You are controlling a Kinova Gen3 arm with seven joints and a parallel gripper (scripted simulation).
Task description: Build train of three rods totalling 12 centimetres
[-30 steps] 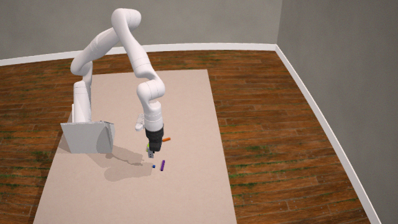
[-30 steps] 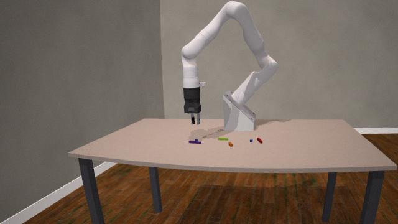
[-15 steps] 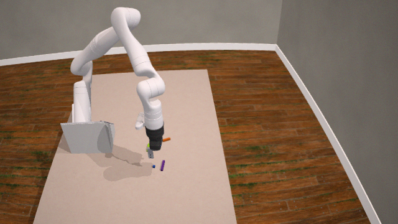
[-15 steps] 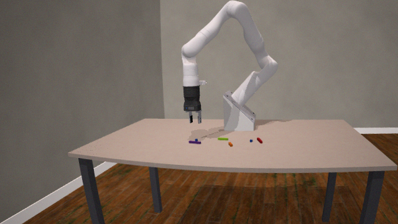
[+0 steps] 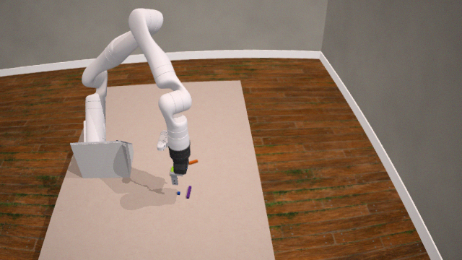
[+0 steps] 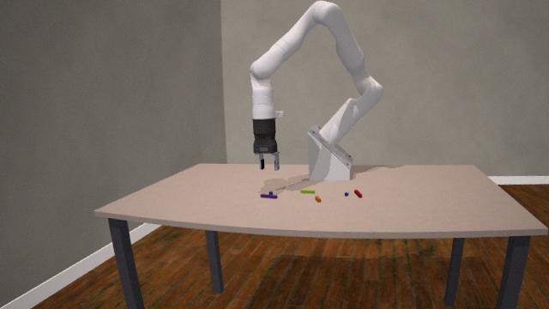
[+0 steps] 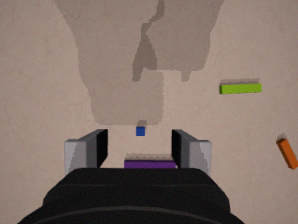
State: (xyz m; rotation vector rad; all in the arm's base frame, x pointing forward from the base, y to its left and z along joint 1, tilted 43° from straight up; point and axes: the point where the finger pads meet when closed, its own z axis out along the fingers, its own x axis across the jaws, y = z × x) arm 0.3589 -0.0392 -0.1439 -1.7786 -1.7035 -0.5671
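My gripper is now 40 mm short of the orange rod, 180 mm to the right of it and 100 mm above it. Round my hand: purple rod 40 mm ahead, 10 mm to the left, 100 mm below; then lime rod 40 mm behind, 120 mm to the left, 100 mm below; then red rod 40 mm behind, 310 mm to the left, 100 mm below.
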